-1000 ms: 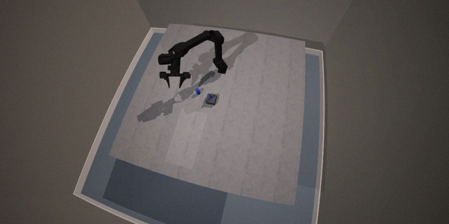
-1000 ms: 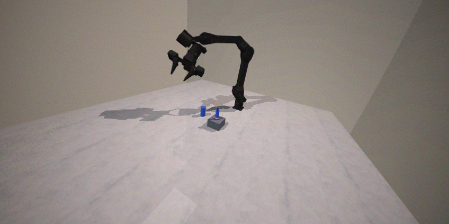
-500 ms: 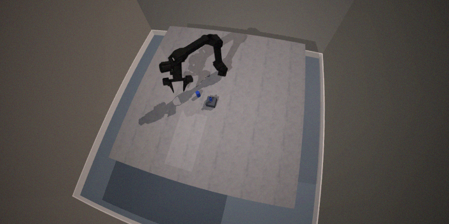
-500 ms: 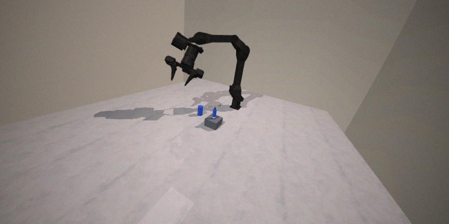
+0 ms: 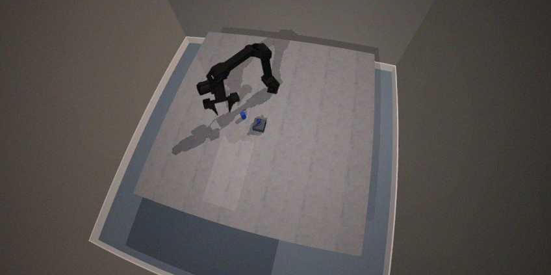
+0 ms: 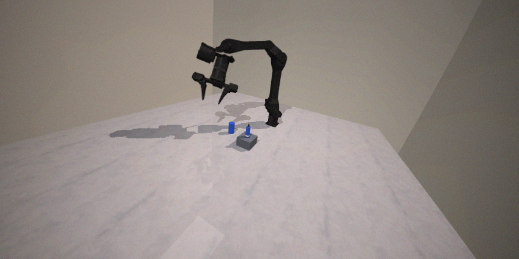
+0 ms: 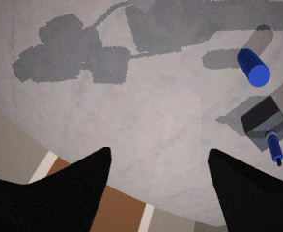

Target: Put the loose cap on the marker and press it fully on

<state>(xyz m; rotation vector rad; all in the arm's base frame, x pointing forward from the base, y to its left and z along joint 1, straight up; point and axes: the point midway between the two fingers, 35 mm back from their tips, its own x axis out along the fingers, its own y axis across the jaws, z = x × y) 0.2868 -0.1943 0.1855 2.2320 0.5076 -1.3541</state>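
Now: gripper tip 13 cm above the blue cap, 7 cm to the right of it and 7 cm past it. Also, from my gripper tip: grey holder block (18 cm to the left, 14 cm below, 3 cm behind); thin pale ring (18 cm to the left, 11 cm below, 3 cm behind).
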